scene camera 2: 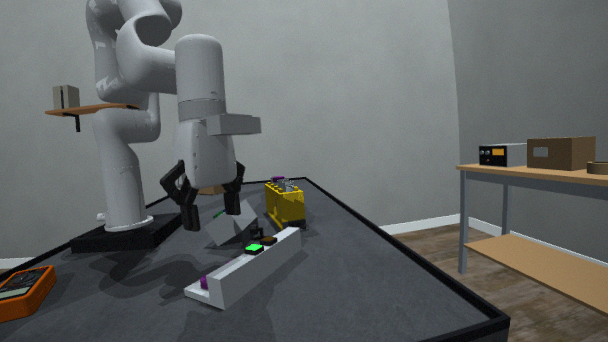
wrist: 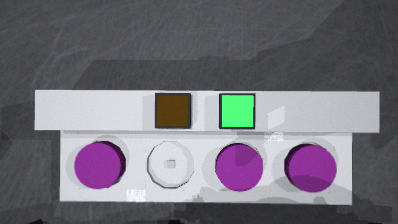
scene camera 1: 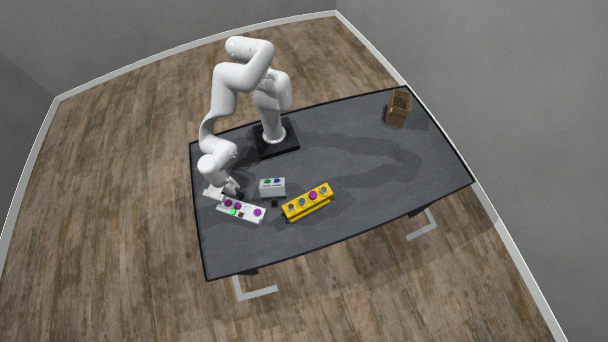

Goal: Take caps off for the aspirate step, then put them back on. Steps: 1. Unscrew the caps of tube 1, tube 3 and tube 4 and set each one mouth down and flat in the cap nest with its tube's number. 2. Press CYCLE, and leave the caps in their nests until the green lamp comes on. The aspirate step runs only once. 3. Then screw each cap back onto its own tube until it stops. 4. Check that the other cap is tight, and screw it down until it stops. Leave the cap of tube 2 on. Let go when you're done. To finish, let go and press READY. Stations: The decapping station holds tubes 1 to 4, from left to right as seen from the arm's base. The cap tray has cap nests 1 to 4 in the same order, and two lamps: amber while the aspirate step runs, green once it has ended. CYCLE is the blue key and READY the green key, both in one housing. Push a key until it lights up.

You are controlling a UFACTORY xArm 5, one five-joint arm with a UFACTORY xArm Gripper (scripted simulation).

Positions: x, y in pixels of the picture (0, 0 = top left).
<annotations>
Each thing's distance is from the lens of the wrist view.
purple cap (wrist: 311, 168): 0.23 m
purple cap (wrist: 98, 165): 0.23 m
</annotations>
